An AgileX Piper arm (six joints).
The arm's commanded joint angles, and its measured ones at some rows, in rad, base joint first. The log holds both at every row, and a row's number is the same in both.
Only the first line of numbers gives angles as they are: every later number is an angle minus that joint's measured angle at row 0.
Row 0, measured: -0.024, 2.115, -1.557, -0.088, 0.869, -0.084
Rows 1 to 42, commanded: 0.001, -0.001, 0.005, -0.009, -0.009, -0.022; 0.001, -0.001, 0.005, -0.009, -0.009, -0.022; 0.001, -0.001, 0.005, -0.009, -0.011, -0.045; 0.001, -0.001, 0.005, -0.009, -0.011, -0.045; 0.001, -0.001, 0.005, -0.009, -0.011, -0.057; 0.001, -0.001, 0.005, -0.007, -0.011, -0.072; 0.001, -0.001, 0.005, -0.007, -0.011, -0.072; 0.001, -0.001, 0.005, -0.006, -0.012, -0.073; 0.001, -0.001, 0.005, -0.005, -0.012, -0.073; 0.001, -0.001, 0.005, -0.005, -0.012, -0.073; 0.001, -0.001, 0.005, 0.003, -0.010, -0.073; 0.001, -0.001, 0.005, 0.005, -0.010, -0.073; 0.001, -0.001, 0.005, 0.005, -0.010, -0.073; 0.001, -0.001, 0.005, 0.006, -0.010, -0.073; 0.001, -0.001, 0.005, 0.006, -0.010, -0.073; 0.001, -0.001, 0.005, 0.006, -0.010, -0.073; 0.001, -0.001, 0.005, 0.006, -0.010, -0.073; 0.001, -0.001, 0.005, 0.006, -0.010, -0.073; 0.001, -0.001, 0.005, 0.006, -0.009, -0.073; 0.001, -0.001, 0.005, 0.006, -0.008, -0.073; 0.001, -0.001, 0.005, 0.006, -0.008, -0.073; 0.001, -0.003, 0.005, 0.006, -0.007, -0.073; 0.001, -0.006, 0.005, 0.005, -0.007, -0.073; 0.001, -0.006, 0.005, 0.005, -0.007, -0.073; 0.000, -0.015, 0.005, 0.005, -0.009, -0.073; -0.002, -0.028, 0.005, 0.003, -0.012, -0.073; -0.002, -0.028, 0.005, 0.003, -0.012, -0.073; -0.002, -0.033, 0.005, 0.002, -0.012, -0.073; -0.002, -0.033, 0.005, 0.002, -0.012, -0.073; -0.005, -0.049, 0.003, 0.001, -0.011, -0.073; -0.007, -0.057, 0.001, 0.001, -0.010, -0.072; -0.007, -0.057, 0.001, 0.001, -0.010, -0.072; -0.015, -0.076, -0.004, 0.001, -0.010, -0.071; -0.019, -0.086, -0.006, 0.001, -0.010, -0.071; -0.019, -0.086, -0.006, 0.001, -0.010, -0.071; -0.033, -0.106, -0.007, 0.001, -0.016, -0.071; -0.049, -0.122, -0.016, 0.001, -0.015, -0.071; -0.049, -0.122, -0.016, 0.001, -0.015, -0.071; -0.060, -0.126, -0.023, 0.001, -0.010, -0.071; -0.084, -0.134, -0.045, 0.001, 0.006, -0.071; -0.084, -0.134, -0.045, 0.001, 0.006, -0.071; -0.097, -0.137, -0.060, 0.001, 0.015, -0.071
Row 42, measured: -0.065, -0.118, -0.033, 0.006, -0.005, -0.066
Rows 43 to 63, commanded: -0.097, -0.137, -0.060, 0.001, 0.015, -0.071; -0.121, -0.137, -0.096, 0.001, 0.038, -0.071; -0.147, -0.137, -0.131, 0.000, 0.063, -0.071; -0.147, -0.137, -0.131, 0.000, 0.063, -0.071; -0.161, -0.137, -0.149, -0.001, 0.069, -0.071; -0.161, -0.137, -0.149, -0.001, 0.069, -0.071; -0.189, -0.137, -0.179, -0.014, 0.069, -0.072; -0.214, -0.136, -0.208, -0.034, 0.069, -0.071; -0.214, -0.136, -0.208, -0.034, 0.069, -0.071; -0.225, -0.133, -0.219, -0.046, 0.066, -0.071; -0.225, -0.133, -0.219, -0.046, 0.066, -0.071; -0.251, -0.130, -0.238, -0.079, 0.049, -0.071; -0.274, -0.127, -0.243, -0.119, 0.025, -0.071; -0.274, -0.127, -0.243, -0.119, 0.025, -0.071; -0.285, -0.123, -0.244, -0.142, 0.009, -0.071; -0.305, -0.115, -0.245, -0.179, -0.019, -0.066; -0.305, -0.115, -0.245, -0.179, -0.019, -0.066; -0.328, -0.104, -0.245, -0.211, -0.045, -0.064; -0.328, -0.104, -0.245, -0.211, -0.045, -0.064; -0.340, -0.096, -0.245, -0.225, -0.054, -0.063; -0.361, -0.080, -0.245, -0.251, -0.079, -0.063
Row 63, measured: -0.330, -0.100, -0.240, -0.203, -0.038, -0.065
